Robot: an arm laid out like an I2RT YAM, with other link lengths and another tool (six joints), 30 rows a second.
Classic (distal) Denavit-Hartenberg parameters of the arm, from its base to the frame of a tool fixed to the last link. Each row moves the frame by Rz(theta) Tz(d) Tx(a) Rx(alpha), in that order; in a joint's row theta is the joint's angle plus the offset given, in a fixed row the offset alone. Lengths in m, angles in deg.
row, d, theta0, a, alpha
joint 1, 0.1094, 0.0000, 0.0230, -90.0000
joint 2, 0.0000, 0.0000, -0.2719, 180.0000
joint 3, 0.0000, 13.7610, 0.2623, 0.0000
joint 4, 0.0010, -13.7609, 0.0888, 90.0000
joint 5, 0.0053, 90.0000, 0.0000, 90.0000
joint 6, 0.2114, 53.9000, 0.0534, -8.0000
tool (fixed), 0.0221, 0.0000, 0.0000, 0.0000
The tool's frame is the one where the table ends.
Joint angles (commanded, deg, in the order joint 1, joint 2, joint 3, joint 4, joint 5, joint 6), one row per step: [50.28, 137.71, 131.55, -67.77, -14.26, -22.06]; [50.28, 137.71, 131.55, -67.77, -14.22, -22.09]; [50.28, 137.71, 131.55, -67.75, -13.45, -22.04]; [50.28, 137.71, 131.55, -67.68, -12.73, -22.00]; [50.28, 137.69, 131.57, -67.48, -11.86, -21.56]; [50.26, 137.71, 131.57, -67.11, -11.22, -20.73]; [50.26, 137.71, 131.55, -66.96, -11.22, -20.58]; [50.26, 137.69, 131.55, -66.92, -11.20, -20.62]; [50.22, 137.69, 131.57, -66.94, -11.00, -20.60]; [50.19, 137.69, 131.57, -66.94, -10.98, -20.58]
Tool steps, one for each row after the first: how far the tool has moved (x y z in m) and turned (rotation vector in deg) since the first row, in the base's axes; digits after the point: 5 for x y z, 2 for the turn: [0.00016, -0.00010, -0.00001, -0.02, -0.04, 0.02]; [0.00266, -0.00202, -0.00016, -0.48, -0.60, -0.24]; [0.00520, -0.00360, -0.00022, -0.87, -1.17, -0.48]; [0.00840, -0.00502, 0.00012, -1.22, -1.81, -1.14]; [0.01116, -0.00544, 0.00017, -1.33, -2.21, -2.12]; [0.01150, -0.00490, 0.00020, -1.23, -2.24, -2.27]; [0.01177, -0.00474, 0.00042, -1.20, -2.30, -2.24]; [0.01267, -0.00553, 0.00050, -1.32, -2.44, -2.35]; [0.01294, -0.00577, 0.00050, -1.33, -2.45, -2.41]
